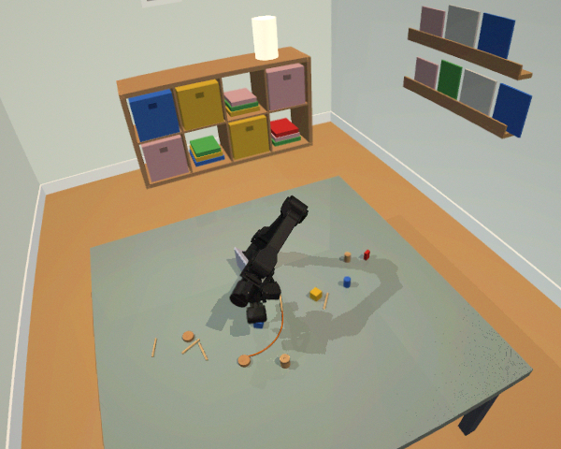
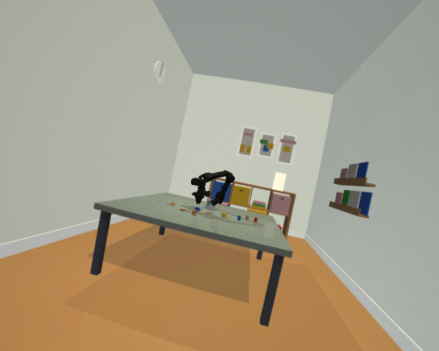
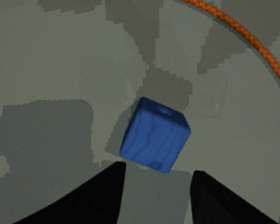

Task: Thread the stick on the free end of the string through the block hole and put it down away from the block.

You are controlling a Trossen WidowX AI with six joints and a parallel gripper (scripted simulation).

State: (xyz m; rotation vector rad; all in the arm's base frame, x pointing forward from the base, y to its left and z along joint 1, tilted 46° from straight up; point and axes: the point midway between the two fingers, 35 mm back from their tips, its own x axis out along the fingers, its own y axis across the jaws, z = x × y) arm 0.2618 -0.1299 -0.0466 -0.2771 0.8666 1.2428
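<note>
Now: the blue cube 50 mm below my gripper tip. From my gripper tip the other things lie so: yellow cube: 240 mm to the left, 50 mm below, 10 mm ahead; round wooden button: 110 mm to the right, 100 mm ahead, 50 mm below; thin wooden stick: 110 mm to the left, 60 mm below, 30 mm behind.
</note>
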